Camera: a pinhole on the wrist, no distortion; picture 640 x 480 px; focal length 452.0 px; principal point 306.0 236.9 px. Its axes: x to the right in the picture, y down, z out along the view. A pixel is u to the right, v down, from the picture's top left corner.
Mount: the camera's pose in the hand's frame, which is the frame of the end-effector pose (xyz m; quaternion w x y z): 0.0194 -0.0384 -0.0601 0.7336 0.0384 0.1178 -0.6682
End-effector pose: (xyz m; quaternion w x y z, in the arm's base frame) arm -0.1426 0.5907 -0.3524 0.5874 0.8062 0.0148 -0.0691
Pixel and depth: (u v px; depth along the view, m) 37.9 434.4 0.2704
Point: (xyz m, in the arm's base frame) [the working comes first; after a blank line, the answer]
In the camera's frame: -0.1604 0.1182 0.2704

-0.0014 0.3450 -0.3725
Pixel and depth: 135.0 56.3 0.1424
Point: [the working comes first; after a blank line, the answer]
In the camera's frame: -0.0539 -0.0569 0.1424

-0.1776 0.5081 -0.3993
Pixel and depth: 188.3 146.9 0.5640
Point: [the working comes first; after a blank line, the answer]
In the camera's frame: -0.1469 -0.1123 0.5640

-0.2299 0.0975 -0.5338
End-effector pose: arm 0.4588 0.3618 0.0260 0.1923 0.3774 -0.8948 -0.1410
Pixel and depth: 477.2 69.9 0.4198
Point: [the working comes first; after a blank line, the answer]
In the camera's frame: 0.1590 -0.1551 0.4198

0.5423 0.2465 -0.3992
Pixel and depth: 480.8 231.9 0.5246
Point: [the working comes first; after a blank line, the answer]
In the camera's frame: 0.2029 -0.0058 0.5246

0.4333 0.1017 -0.4478
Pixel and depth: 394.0 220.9 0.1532
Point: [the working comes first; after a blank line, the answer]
In the camera's frame: 0.0298 -0.0054 0.1532

0.4618 0.2771 -0.0786
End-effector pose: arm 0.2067 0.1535 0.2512 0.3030 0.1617 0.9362 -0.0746
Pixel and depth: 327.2 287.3 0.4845
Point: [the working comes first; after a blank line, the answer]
In the camera's frame: 0.0227 0.0540 0.4845

0.2663 -0.0553 -0.1424
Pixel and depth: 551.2 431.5 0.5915
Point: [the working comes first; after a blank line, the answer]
In the camera's frame: 0.3209 0.2547 0.5915

-0.0059 -0.2718 -0.2827
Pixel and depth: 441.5 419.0 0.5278
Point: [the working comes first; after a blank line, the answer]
In the camera's frame: 0.1582 0.2126 0.5278

0.0884 -0.1262 -0.2360
